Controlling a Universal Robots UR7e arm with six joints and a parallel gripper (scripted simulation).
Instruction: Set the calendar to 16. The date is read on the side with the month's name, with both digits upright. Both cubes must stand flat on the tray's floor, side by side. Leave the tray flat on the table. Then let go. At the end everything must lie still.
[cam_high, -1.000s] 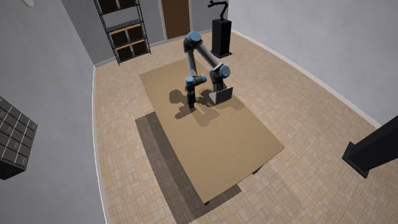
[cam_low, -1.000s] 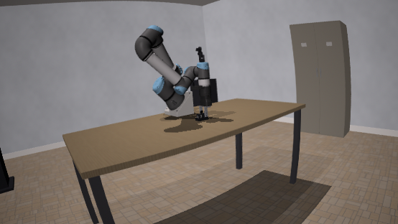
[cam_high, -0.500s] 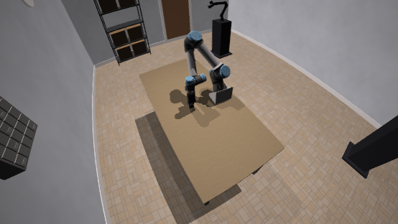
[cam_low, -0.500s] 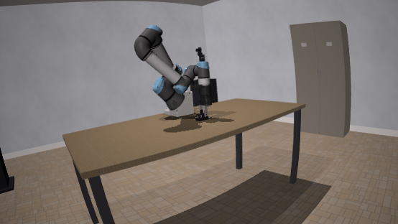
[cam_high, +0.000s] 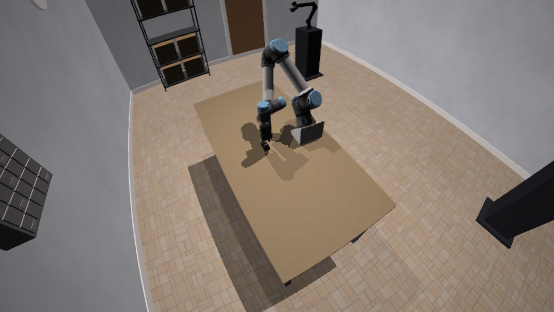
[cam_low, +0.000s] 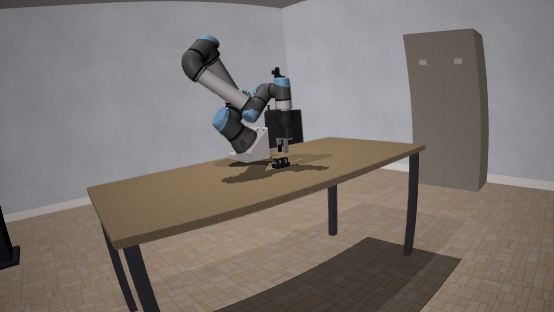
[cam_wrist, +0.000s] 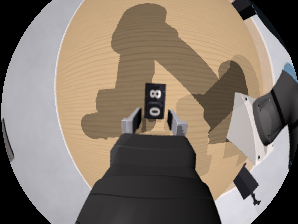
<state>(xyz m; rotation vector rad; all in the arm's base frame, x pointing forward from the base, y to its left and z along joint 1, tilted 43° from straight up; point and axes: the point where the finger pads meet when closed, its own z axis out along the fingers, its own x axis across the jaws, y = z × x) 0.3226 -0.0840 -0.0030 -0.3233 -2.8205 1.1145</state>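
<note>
Now: the black date cube 6 cm below my hand. Round my hand: dark calendar tray 7 cm below, 2 cm to the right.
</note>
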